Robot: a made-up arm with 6 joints. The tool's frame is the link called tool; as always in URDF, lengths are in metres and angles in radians.
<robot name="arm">
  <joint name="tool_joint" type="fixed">
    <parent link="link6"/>
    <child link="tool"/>
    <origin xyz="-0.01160 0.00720 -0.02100" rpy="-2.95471 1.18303 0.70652"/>
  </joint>
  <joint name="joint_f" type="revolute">
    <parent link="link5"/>
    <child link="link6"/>
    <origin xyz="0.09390 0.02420 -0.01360" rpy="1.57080 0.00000 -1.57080"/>
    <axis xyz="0 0 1"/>
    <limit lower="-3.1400" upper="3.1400"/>
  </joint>
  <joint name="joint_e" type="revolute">
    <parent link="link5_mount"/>
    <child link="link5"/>
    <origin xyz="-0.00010 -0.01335 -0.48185" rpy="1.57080 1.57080 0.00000"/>
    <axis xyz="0 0 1"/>
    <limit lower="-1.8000" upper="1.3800"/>
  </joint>
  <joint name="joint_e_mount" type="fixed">
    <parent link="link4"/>
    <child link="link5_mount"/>
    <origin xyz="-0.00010 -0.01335 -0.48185" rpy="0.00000 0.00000 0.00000"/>
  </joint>
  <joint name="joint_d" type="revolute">
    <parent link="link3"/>
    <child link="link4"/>
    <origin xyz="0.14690 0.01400 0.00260" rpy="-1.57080 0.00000 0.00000"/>
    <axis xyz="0 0 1"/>
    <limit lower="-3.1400" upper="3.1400"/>
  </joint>
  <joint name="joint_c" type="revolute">
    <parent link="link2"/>
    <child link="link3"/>
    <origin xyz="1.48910 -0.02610 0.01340" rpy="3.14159 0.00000 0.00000"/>
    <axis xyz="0 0 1"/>
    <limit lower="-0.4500" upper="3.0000"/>
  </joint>
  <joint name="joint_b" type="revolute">
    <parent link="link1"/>
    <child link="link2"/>
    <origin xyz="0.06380 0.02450 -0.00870" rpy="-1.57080 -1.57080 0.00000"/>
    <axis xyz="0 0 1"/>
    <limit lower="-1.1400" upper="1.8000"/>
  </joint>
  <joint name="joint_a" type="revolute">
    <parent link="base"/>
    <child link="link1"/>
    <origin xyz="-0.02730 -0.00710 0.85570" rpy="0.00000 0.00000 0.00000"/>
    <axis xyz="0 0 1"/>
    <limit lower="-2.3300" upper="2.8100"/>
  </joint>
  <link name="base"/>
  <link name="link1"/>
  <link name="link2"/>
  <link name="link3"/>
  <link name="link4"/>
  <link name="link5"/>
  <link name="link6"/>
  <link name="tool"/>
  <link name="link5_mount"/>
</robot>
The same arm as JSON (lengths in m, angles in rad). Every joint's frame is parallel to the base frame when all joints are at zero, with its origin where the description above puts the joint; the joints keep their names.
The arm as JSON. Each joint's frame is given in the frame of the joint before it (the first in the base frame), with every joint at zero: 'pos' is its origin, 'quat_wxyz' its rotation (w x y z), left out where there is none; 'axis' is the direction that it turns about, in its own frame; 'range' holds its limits. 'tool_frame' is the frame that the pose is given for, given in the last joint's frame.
{"length_unit": "m", "angle_unit": "rad", "joints": [
  {"joint": "joint_a", "pos": [-0.0273, -0.0071, 0.8557], "axis": [0.0, 0.0, 1.0], "range": [-2.33, 2.81]},
  {"joint": "joint_b", "pos": [0.0638, 0.0245, -0.0087], "axis": [0.0, 1.0, 0.0], "range": [-1.14, 1.8]},
  {"joint": "joint_c", "pos": [-0.0261, 0.0134, 1.4891], "axis": [0.0, -1.0, 0.0], "range": [-0.45, 3.0]},
  {"joint": "joint_d", "pos": [-0.014, -0.0026, 0.1469], "axis": [-1.0, 0.0, 0.0], "range": [-3.14, 3.14]},
  {"joint": "joint_e", "pos": [0.9637, -0.0267, -0.0002], "axis": [0.0, -1.0, 0.0], "range": [-1.8, 1.38]},
  {"joint": "joint_f", "pos": [0.0939, 0.0136, 0.0242], "axis": [-1.0, 0.0, 0.0], "range": [-3.14, 3.14]}
], "tool_frame": {"pos": [0.021, -0.0072, 0.0116], "quat_wxyz": [0.948328, -0.252089, 0.173769, -0.083238]}}

